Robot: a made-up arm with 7 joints.
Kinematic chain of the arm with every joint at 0, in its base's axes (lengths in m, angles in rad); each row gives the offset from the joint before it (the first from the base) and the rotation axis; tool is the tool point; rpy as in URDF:
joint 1: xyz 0 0 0.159 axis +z
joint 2: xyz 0 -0.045 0.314 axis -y
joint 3: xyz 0 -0.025 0.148 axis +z
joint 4: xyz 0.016 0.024 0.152 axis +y
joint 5: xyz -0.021 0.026 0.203 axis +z
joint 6: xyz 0 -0.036 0.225 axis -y
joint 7: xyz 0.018 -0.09 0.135 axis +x
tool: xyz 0 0 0 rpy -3.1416 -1.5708 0
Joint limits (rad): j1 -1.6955..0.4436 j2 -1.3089..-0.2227 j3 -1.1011..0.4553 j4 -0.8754..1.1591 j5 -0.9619..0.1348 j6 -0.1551..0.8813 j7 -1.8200..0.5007
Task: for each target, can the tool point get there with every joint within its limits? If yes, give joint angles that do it. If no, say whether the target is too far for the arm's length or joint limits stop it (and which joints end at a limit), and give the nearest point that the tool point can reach.
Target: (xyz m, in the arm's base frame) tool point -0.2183 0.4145 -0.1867
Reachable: no: joint limits stop it (at a limit: joint 1, joint 2, joint 3, joint 4, joint 5, joint 6) | nearest point 0.5050 0.3569 0.1010 | short by 0.781 m
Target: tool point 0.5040 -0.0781 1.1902
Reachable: yes | joints 0.1390 -0.5931 -0.5400 0.1845 -0.3155 0.2671 0.3087
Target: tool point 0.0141 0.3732 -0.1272
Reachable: no: joint limits stop it (at a limit: joint 1, joint 2, joint 3, joint 4, joint 5, joint 6) | nearest point 0.5050 0.3569 0.1010 | short by 0.542 m
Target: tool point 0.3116 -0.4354 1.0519
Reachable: yes | joints -1.1103 -1.2224 -0.5851 -0.6844 -0.1422 0.3246 -0.5587
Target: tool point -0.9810 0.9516 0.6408
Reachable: no: too far | nearest point -0.3113 0.3019 1.0669 | short by 1.026 m
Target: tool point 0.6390 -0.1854 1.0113
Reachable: yes | joints -0.1653 -0.9813 -0.9292 0.0923 -0.0886 0.7261 -1.3001
